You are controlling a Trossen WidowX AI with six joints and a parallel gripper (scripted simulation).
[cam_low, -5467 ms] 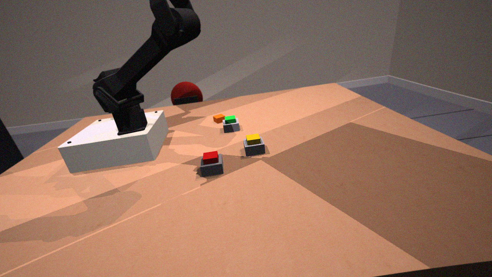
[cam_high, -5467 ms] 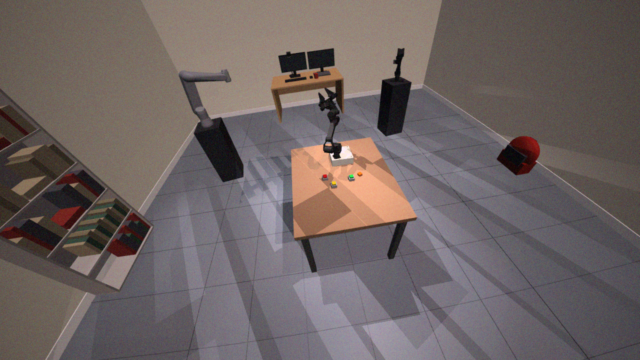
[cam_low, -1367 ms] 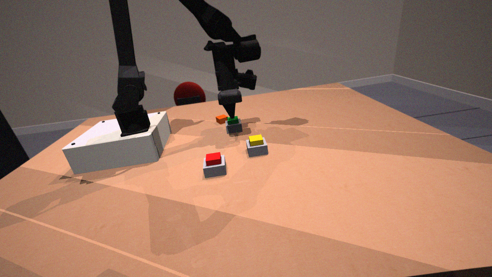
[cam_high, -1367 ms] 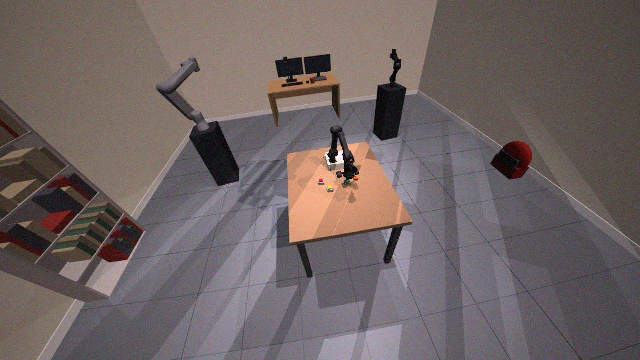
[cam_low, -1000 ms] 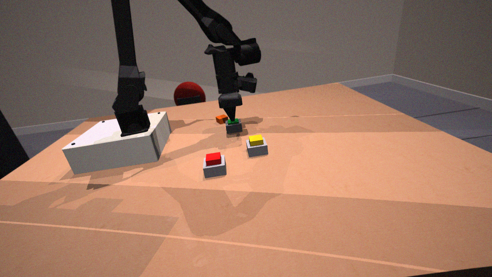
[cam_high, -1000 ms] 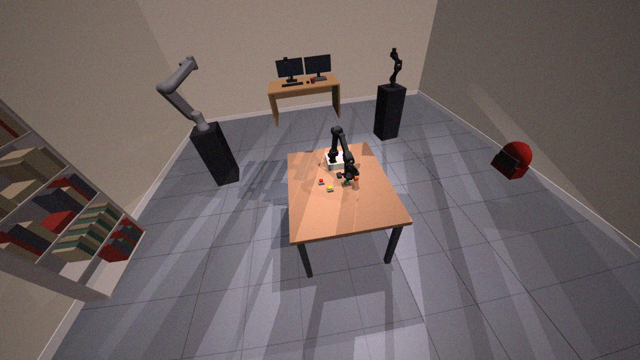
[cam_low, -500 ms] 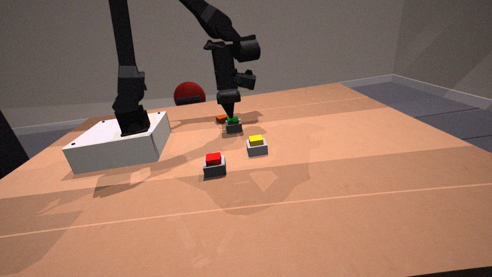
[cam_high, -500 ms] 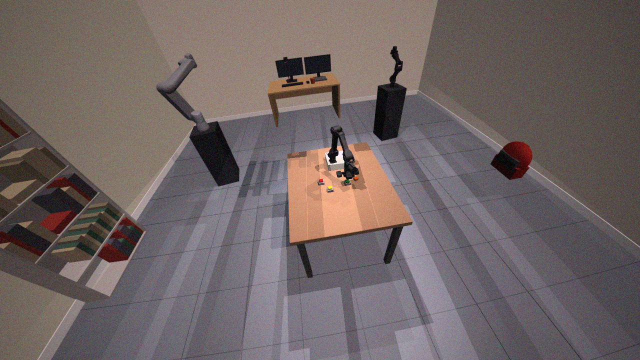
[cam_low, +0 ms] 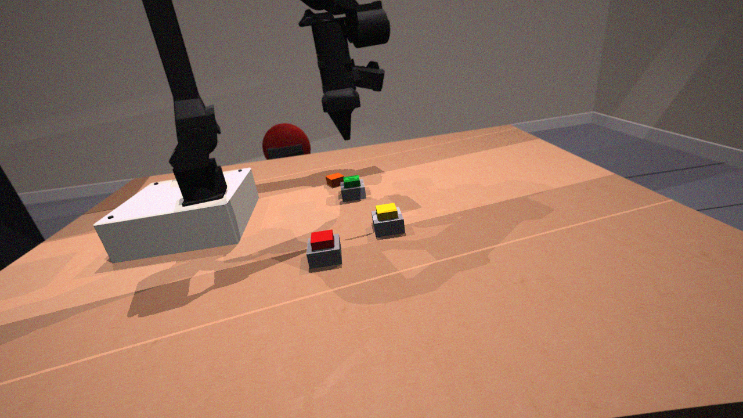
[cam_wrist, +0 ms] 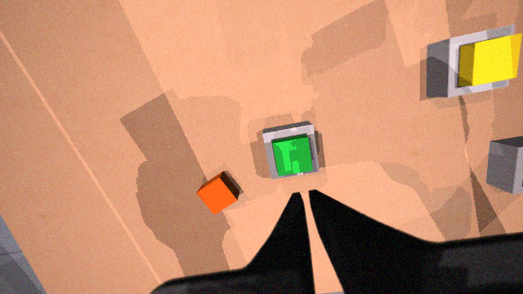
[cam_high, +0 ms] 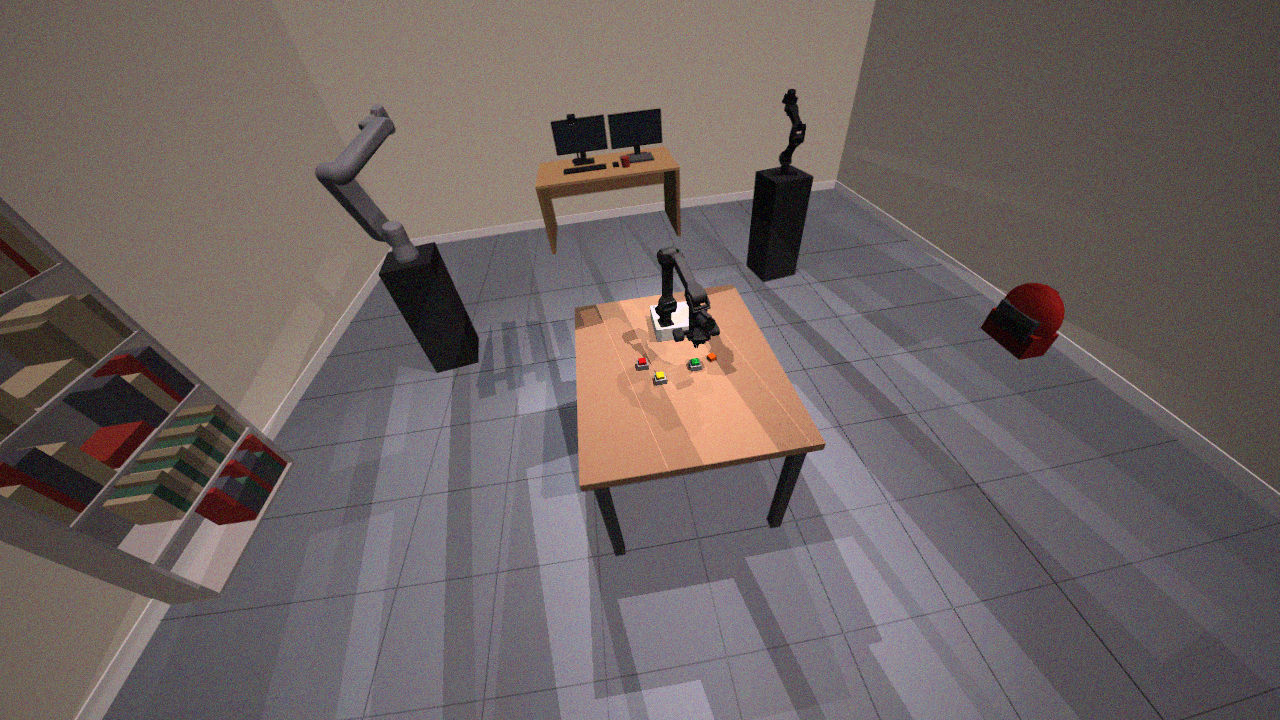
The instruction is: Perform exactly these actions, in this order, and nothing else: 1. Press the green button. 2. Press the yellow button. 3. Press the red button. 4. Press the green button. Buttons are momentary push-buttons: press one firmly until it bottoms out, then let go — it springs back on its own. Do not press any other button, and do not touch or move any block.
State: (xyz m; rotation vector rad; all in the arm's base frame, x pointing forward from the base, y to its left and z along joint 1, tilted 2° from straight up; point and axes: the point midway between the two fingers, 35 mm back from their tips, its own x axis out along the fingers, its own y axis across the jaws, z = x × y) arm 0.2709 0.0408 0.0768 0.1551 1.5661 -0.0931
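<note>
Now: the yellow button 17 cm to the right of my gripper tip, 9 cm below it and 2 cm ahead of it. From my gripper tip the other things lie so: small orange block (11 cm below, 9 cm to the left, 3 cm behind); then red button (22 cm to the right, 9 cm below, 9 cm behind); then green button (9 cm below).
</note>
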